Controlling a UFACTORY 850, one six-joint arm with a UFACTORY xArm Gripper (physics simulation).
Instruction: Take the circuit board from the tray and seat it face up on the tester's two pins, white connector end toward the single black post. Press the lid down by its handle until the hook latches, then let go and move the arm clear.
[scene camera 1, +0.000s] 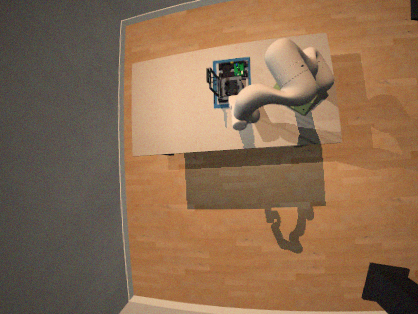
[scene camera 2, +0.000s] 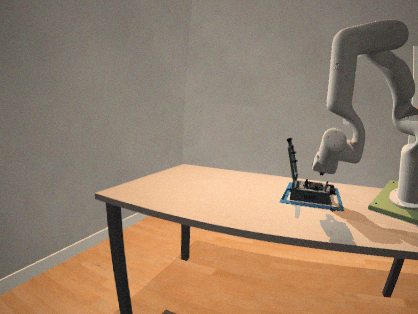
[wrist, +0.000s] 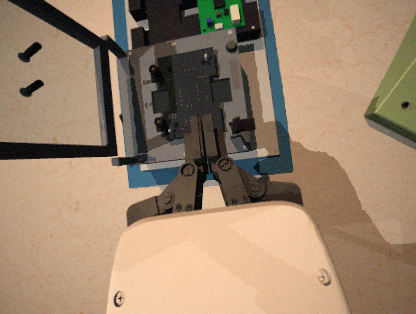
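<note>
The green circuit board (scene camera 1: 240, 69) (wrist: 221, 14) lies in the black tray (wrist: 162, 17), its white connector visible in the wrist view. The tester (scene camera 2: 310, 195) (wrist: 192, 75) stands beside the tray; two small silver pins (wrist: 206, 59) (wrist: 170, 131) show on its dark bed, with black posts around them. The tester's lid (scene camera 1: 213, 84) (scene camera 2: 293, 165) (wrist: 106, 100) stands open, upright on the side away from the robot base. The hook (wrist: 242, 125) is on the opposite side. My gripper (scene camera 2: 322, 173) (wrist: 203, 126) is shut and empty, above the tester's near part. The arm hides it in scene camera 1.
A blue frame (scene camera 1: 215, 102) (scene camera 2: 341, 201) (wrist: 277, 100) surrounds the tester and tray on the table (scene camera 1: 170, 105) (scene camera 2: 200, 195). The robot's green base plate (scene camera 2: 387, 202) (wrist: 400, 90) lies to the right. The raised lid is a tall obstacle at the left.
</note>
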